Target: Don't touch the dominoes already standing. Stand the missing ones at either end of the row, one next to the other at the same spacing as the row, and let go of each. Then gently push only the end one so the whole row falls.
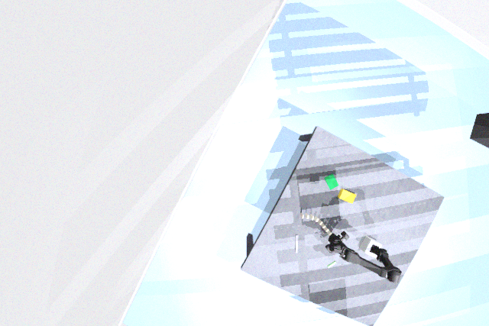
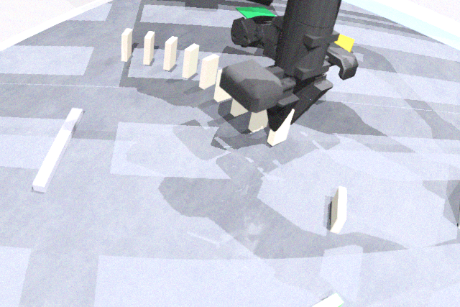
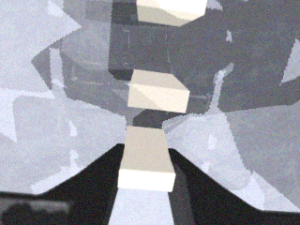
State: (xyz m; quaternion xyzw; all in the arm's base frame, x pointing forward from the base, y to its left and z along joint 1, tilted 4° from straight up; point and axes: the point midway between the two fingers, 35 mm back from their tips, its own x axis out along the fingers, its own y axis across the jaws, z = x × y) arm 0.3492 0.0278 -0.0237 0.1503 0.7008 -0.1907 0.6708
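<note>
Now: gripper tip 230 mm short of the white flat bar, 160 mm to the right of it and 30 mm above it. Also, from my gripper tip: yellow block 10 mm ahead, 340 mm to the right, 10 mm below; pale green piece 110 mm behind, 230 mm to the left, 20 mm below; green patch 160 mm ahead, 400 mm to the right, 30 mm below.
</note>
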